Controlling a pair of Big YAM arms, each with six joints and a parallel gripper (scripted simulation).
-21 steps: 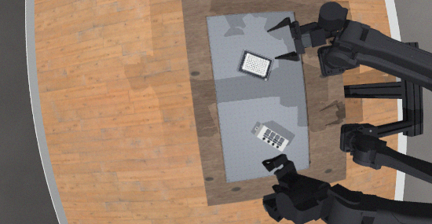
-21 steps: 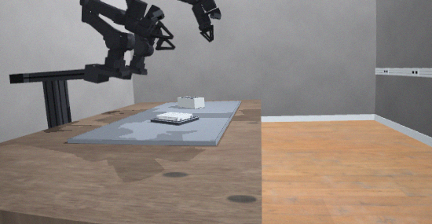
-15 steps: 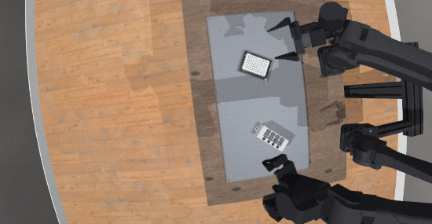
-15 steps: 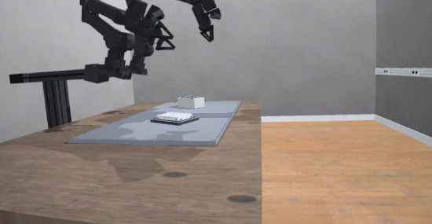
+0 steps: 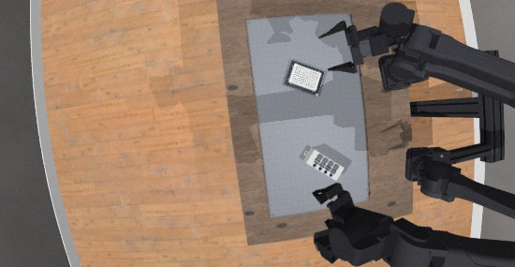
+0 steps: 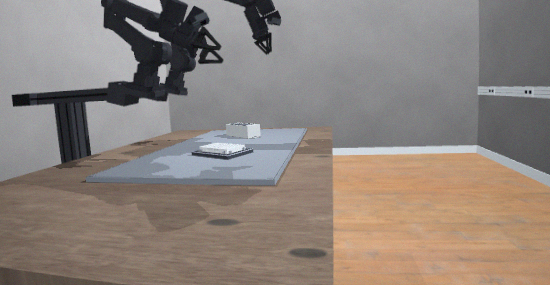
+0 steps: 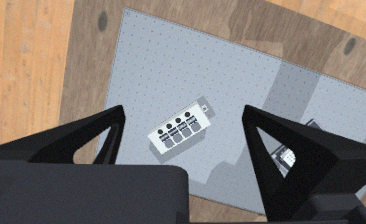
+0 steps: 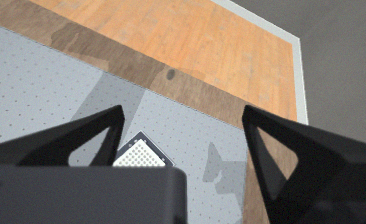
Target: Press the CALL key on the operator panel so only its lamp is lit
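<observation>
Right now the white operator panel is 140 mm behind my left hand and 330 mm below it. Also, from my left hand: white dotted block (180 mm behind, 380 mm to the right, 350 mm below).
</observation>
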